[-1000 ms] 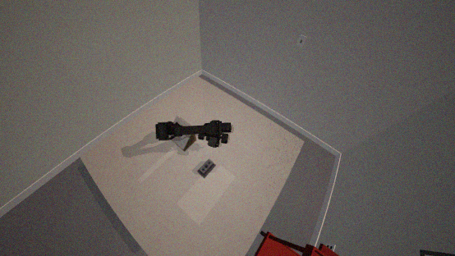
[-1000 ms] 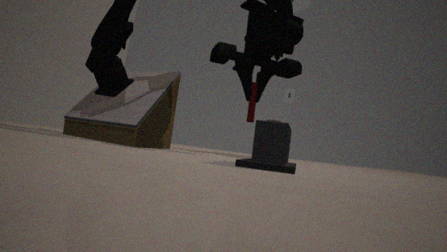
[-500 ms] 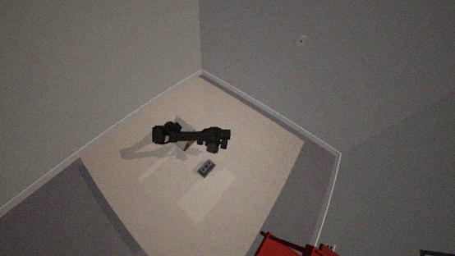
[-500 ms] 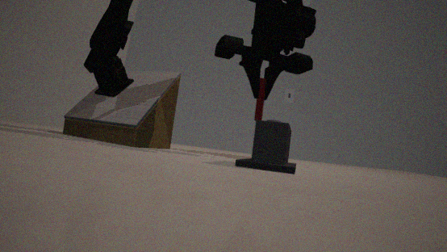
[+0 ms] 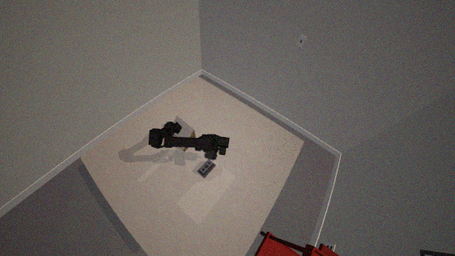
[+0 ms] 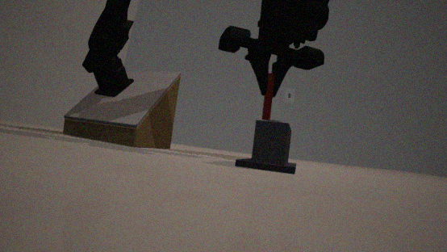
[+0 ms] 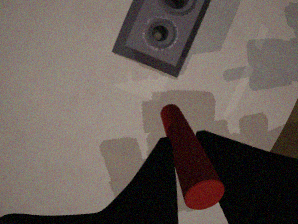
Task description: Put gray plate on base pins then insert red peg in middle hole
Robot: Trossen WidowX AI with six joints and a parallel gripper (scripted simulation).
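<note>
Right now my gripper tip is 80 mm to the left of the gray plate, 70 mm above it and 30 mm short of it. The rest, counted from my gripper tip: red peg right at my gripper tip; dark base 110 mm below, 70 mm to the right, 30 mm ahead.
</note>
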